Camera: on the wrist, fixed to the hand. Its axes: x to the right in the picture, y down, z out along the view.
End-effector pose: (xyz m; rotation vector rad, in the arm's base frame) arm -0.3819 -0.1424 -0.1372 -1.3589 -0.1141 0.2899
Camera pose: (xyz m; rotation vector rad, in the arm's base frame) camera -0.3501 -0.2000 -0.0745 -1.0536 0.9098 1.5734
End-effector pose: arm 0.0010 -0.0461 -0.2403 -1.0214 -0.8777 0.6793
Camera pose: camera 0.0543 -0.0883 -0.1800 -1.4489 0.0703 2.0046
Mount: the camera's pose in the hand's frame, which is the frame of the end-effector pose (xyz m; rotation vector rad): 0.0095 -0.0759 -0.0491 0.1366 -0.0758 1.5245
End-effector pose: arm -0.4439 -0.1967 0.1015 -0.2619 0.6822 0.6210
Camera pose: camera -0.4165 -0.2730 0.0604 0.4957 0.7692 2.0040
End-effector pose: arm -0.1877 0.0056 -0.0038 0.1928 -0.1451 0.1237
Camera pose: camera -0.1616 -0.0575 -0.0638 0.1869 -0.3358 1.6478
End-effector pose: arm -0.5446 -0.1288 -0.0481 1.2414 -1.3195 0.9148
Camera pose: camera -0.4604 -0.0954 -0.0410 0.1182 -2.2653 1.9803
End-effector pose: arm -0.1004 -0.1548 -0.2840 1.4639 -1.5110 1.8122
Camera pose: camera -0.0675 -0.0875 -0.2326 -0.0969 1.8276 -1.5524
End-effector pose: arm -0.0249 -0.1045 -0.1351 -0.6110 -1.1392 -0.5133
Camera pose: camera -0.0386 -0.1939 -0.1265 -1.1634 -0.4980 0.8886
